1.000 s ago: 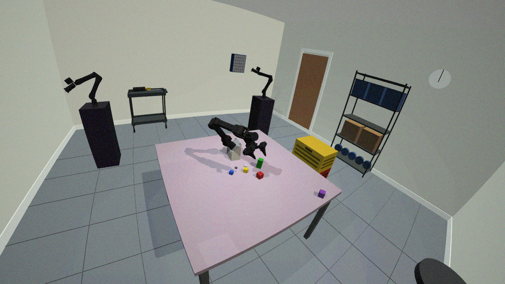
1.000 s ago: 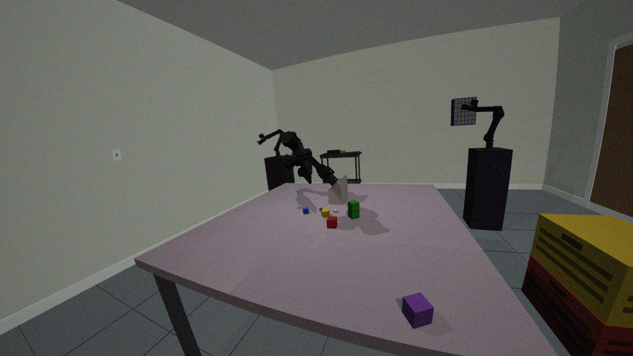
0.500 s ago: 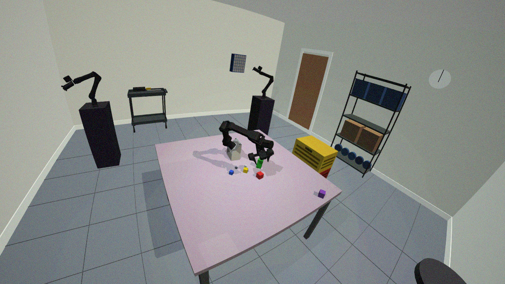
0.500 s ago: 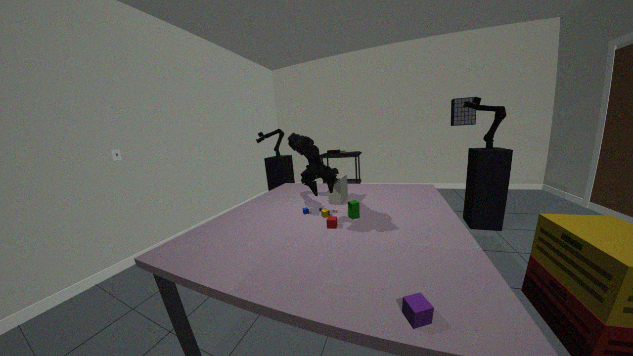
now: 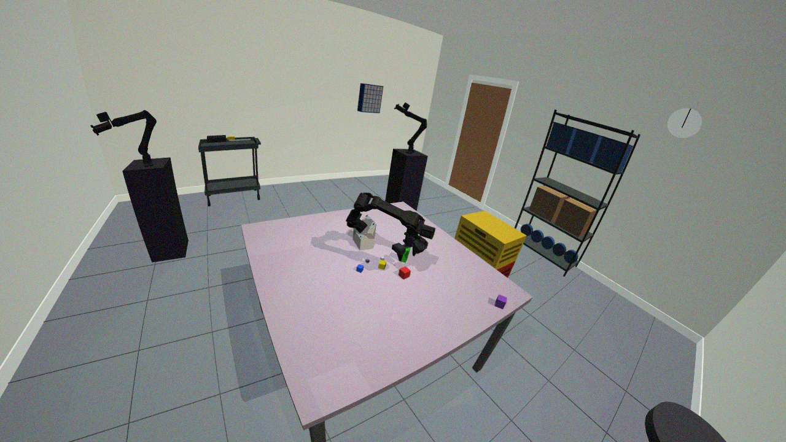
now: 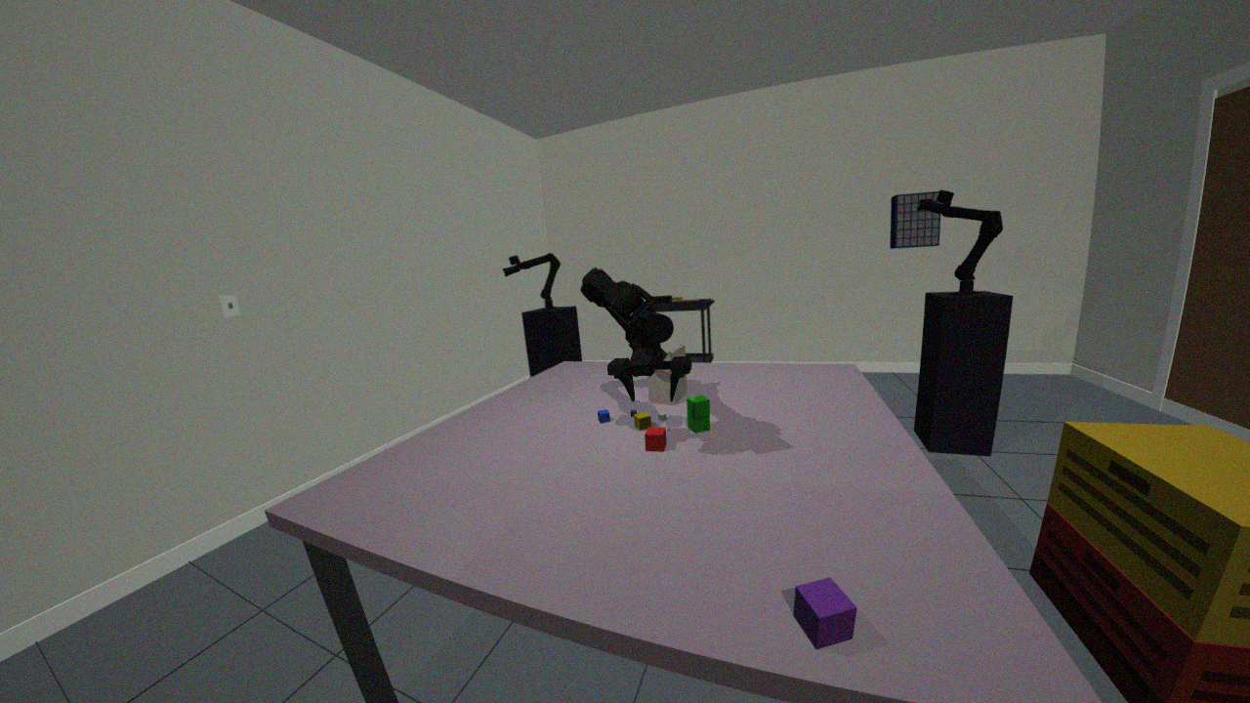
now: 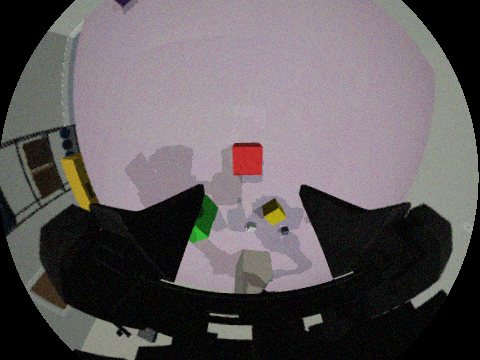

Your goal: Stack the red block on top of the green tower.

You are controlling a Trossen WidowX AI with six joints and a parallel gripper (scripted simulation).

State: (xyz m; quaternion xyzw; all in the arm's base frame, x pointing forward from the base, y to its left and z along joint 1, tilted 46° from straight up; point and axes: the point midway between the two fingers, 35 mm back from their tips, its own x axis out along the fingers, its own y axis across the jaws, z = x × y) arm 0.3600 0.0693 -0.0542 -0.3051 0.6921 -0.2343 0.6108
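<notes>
Now: gripper tip 10 cm above the red block. From my gripper tip the other things lie so: yellow block 10 cm behind, 7 cm to the right, 10 cm below; blue block 12 cm behind, 20 cm to the right, 10 cm below; dark object 17 cm behind, 13 cm to the right, 11 cm below.
</notes>
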